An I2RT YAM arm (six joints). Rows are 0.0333 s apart.
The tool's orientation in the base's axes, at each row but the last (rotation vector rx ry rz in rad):
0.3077 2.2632 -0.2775
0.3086 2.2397 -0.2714
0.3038 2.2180 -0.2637
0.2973 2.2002 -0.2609
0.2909 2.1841 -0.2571
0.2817 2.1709 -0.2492
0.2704 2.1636 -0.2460
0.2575 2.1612 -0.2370
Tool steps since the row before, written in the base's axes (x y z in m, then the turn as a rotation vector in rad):
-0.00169 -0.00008 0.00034 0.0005 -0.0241 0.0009
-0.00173 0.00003 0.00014 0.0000 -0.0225 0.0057
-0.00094 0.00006 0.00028 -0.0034 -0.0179 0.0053
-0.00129 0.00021 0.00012 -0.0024 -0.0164 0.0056
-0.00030 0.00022 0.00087 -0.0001 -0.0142 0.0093
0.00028 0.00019 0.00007 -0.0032 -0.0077 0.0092
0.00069 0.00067 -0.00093 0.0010 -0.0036 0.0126
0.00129 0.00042 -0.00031 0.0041 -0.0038 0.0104
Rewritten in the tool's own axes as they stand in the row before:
0.00081 -0.00063 -0.00139 -0.0041 -0.0227 0.0069
0.00097 -0.00052 -0.00134 -0.0073 -0.0218 0.0031
0.00035 -0.00026 -0.00088 -0.0044 -0.0185 -0.0005
0.00069 -0.00020 -0.00110 -0.0050 -0.0168 -0.0004
-0.00051 0.00005 -0.00080 -0.0091 -0.0143 -0.0014
-0.00019 0.00026 0.00012 -0.0066 -0.0090 -0.0056
0.00045 0.00091 0.00088 -0.0113 -0.0041 -0.0053
-0.00042 0.00078 0.00107 -0.0112 -0.0033 -0.0016

